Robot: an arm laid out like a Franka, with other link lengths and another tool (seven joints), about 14 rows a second.
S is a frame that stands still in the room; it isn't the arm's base.
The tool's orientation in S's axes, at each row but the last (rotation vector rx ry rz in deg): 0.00 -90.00 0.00; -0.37 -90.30 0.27; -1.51 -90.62 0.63; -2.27 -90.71 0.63; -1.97 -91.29 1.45; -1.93 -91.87 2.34
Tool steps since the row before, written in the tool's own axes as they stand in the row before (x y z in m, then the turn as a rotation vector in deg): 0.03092 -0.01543 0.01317 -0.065 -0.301 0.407; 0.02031 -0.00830 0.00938 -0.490 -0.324 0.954; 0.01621 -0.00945 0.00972 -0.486 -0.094 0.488; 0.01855 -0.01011 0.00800 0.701 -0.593 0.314; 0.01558 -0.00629 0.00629 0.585 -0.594 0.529; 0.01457 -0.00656 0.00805 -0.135 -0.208 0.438
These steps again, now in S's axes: -0.01317 -0.01543 0.03092 -0.407 -0.301 -0.065; -0.00950 -0.00815 0.02032 -0.952 -0.326 -0.493; -0.00999 -0.00897 0.01632 -0.484 -0.101 -0.489; -0.00841 -0.00936 0.01876 -0.333 -0.564 0.716; -0.00668 -0.00566 0.01566 -0.546 -0.569 0.595; -0.00850 -0.00591 0.01459 -0.433 -0.216 -0.139
